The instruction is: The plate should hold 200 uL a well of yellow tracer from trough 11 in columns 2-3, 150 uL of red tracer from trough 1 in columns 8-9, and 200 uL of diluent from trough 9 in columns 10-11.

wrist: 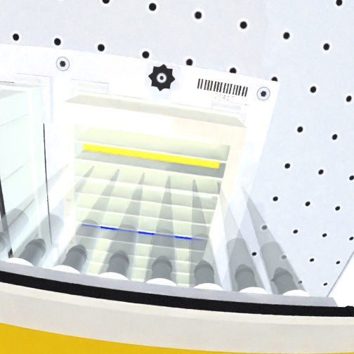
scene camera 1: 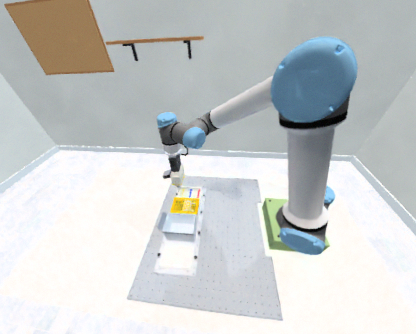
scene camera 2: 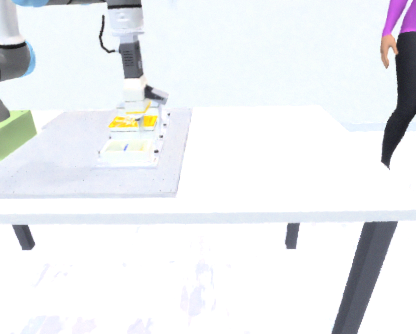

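The pipetting head, my gripper (scene camera 1: 178,178) (scene camera 2: 135,95) (wrist: 141,267), carries a row of translucent tapered tips (wrist: 162,212). They point down at the white trough reservoir (scene camera 2: 127,157) (wrist: 236,150), and their ends appear close below the yellow strip in the wrist view; their depth is unclear. The yellow tracer (wrist: 150,155) fills one narrow trough near the far end. A thin blue strip (wrist: 146,233) lies in another trough. The red tracer (scene camera 1: 198,193) shows small in scene camera 1 and does not show in the wrist view. I cannot clearly make out the plate or its wells.
A yellow tip rack (scene camera 1: 176,205) (scene camera 2: 150,121) stands beside the reservoir. A pale blue box (scene camera 1: 180,226) and a white holder (scene camera 1: 177,260) follow in the same row. They stand on a perforated board (scene camera 1: 232,245) (scene camera 2: 60,177). A person (scene camera 2: 406,85) stands beyond the table.
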